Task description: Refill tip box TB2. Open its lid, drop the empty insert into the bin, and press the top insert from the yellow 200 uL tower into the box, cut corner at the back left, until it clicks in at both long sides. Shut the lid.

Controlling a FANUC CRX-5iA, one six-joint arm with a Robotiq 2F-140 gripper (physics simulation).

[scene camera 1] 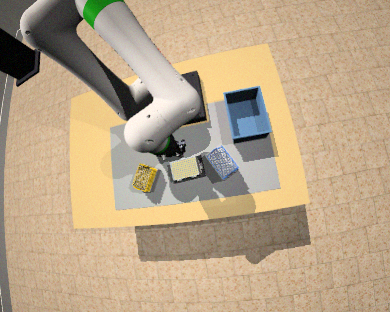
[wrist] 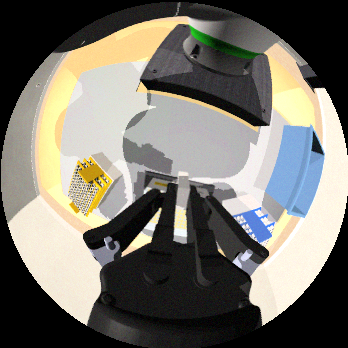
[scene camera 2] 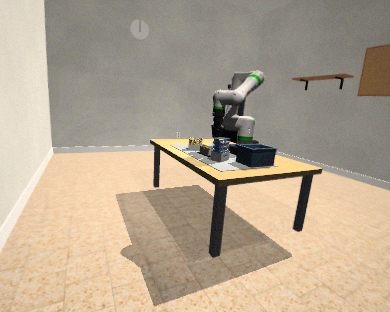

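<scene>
Tip box TB2 (scene camera 1: pixel 184 168) (scene camera 2: pixel 207 150) (wrist: pixel 153 182) is a dark box showing a pale yellow grid on top; it stands in the middle of the grey mat (scene camera 1: pixel 255 173). I cannot tell whether its lid is up. The yellow 200 uL tower (scene camera 1: pixel 145 177) (scene camera 2: pixel 195 142) (wrist: pixel 87 188) stands to its left. The blue bin (scene camera 1: pixel 247 112) (scene camera 2: pixel 255 155) (wrist: pixel 292 168) is at the back right. My gripper (scene camera 1: pixel 177 149) (wrist: pixel 181 179) is shut and empty. It hangs just above the back edge of the box.
A blue insert tower (scene camera 1: pixel 221 161) (scene camera 2: pixel 221 148) (wrist: pixel 255 223) stands right of the box, close to it. The arm's dark base plate (scene camera 1: pixel 195 80) (wrist: pixel 211 87) sits behind the mat. The table (scene camera 1: pixel 91 201) ends a little in front of the mat.
</scene>
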